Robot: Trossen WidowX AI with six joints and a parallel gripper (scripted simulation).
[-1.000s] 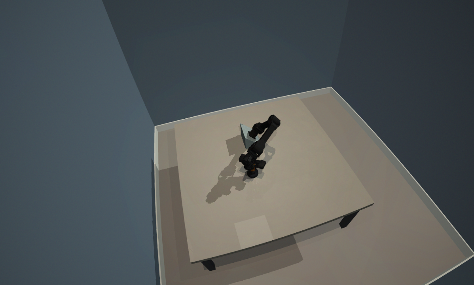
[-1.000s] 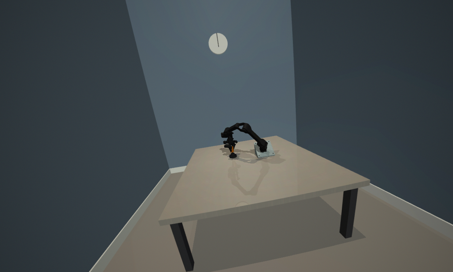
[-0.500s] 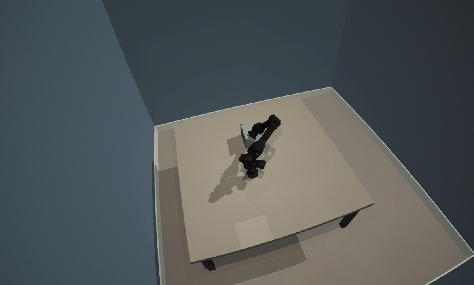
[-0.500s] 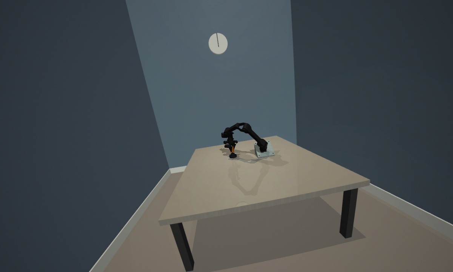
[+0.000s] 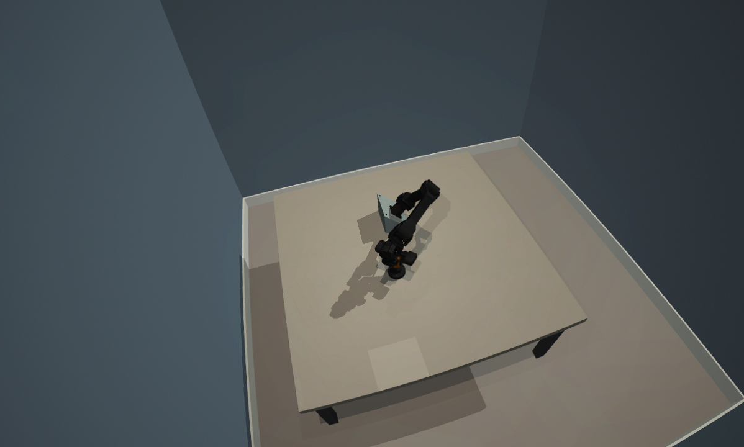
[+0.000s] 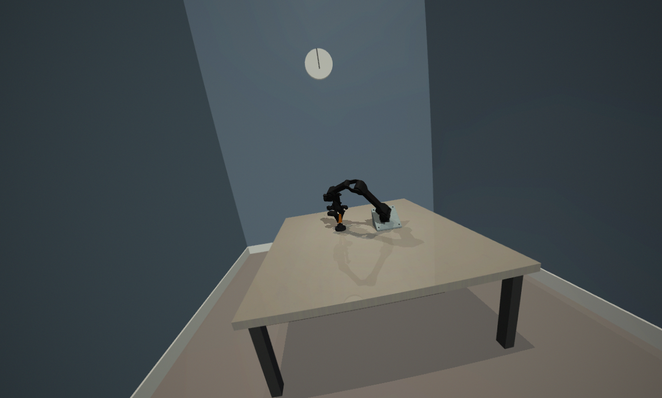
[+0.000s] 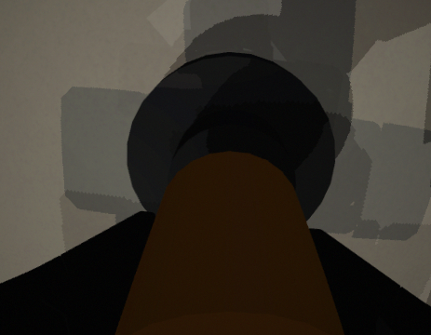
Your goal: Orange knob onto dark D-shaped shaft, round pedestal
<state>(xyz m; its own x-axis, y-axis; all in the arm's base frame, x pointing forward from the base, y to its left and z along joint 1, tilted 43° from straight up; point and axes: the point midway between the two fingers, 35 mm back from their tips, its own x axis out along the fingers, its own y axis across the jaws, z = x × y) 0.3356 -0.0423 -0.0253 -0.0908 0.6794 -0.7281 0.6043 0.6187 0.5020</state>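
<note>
Right now the orange knob is 2 cm above my gripper tip. From my gripper tip the other things lie so: dark round pedestal: 4 cm below.
</note>
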